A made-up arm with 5 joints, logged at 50 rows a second.
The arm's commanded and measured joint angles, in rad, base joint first. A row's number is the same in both.
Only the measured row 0 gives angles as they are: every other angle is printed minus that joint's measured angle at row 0.
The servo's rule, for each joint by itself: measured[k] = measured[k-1] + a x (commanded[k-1-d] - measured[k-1]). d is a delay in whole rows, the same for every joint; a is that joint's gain. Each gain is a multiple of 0.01, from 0.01 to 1. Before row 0 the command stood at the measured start. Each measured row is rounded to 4 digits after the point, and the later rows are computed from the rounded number. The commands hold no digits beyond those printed.
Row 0, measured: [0.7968 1.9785 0.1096 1.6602 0.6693]
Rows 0 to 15, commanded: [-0.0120 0.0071 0.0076 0.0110 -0.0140]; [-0.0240 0.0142 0.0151 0.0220 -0.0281]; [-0.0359 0.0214 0.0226 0.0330 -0.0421]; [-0.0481 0.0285 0.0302 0.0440 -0.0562]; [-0.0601 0.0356 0.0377 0.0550 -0.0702]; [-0.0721 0.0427 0.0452 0.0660 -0.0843]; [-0.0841 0.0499 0.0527 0.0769 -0.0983]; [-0.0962 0.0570 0.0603 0.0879 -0.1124]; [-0.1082 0.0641 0.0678 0.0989 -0.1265]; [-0.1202 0.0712 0.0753 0.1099 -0.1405]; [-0.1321 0.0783 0.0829 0.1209 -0.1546]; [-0.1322 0.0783 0.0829 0.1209 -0.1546]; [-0.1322 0.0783 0.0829 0.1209 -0.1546]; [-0.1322 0.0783 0.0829 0.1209 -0.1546]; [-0.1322 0.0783 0.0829 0.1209 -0.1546]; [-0.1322 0.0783 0.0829 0.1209 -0.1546]
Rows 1 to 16, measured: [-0.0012 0.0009 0.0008 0.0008 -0.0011]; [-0.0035 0.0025 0.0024 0.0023 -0.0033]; [-0.0067 0.0048 0.0046 0.0044 -0.0064]; [-0.0108 0.0076 0.0074 0.0072 -0.0104]; [-0.0157 0.0110 0.0107 0.0105 -0.0152]; [-0.0213 0.0148 0.0145 0.0144 -0.0207]; [-0.0276 0.0190 0.0187 0.0188 -0.0269]; [-0.0345 0.0236 0.0233 0.0236 -0.0337]; [-0.0419 0.0285 0.0282 0.0289 -0.0411]; [-0.0497 0.0336 0.0334 0.0346 -0.0491]; [-0.0579 0.0390 0.0388 0.0406 -0.0575]; [-0.0653 0.0437 0.0437 0.0462 -0.0653]; [-0.0720 0.0479 0.0480 0.0514 -0.0724]; [-0.0780 0.0515 0.0518 0.0563 -0.0790]; [-0.0834 0.0547 0.0552 0.0608 -0.0850]; [-0.0883 0.0575 0.0582 0.0650 -0.0906]
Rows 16 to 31, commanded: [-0.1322 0.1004 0.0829 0.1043 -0.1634]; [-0.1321 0.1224 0.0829 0.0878 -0.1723]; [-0.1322 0.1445 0.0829 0.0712 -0.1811]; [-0.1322 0.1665 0.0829 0.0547 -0.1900]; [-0.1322 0.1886 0.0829 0.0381 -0.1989]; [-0.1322 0.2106 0.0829 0.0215 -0.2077]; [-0.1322 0.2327 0.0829 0.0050 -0.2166]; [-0.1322 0.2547 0.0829 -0.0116 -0.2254]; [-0.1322 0.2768 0.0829 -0.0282 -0.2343]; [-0.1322 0.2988 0.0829 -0.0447 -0.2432]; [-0.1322 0.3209 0.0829 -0.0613 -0.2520]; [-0.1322 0.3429 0.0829 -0.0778 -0.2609]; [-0.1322 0.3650 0.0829 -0.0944 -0.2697]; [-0.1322 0.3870 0.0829 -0.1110 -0.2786]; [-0.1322 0.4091 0.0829 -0.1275 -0.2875]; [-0.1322 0.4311 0.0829 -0.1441 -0.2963]
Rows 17 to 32, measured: [-0.0927 0.0626 0.0609 0.0678 -0.0964]; [-0.0966 0.0698 0.0633 0.0692 -0.1025]; [-0.1002 0.0788 0.0655 0.0693 -0.1088]; [-0.1034 0.0893 0.0674 0.0683 -0.1153]; [-0.1063 0.1012 0.0691 0.0662 -0.1220]; [-0.1089 0.1143 0.0706 0.0631 -0.1289]; [-0.1112 0.1285 0.0720 0.0590 -0.1359]; [-0.1133 0.1436 0.0732 0.0541 -0.1431]; [-0.1152 0.1596 0.0743 0.0483 -0.1504]; [-0.1169 0.1763 0.0752 0.0418 -0.1578]; [-0.1184 0.1937 0.0760 0.0346 -0.1653]; [-0.1198 0.2116 0.0768 0.0267 -0.1729]; [-0.1210 0.2300 0.0775 0.0182 -0.1806]; [-0.1221 0.2488 0.0781 0.0092 -0.1884]; [-0.1231 0.2680 0.0786 -0.0004 -0.1963]; [-0.1240 0.2876 0.0791 -0.0105 -0.2043]
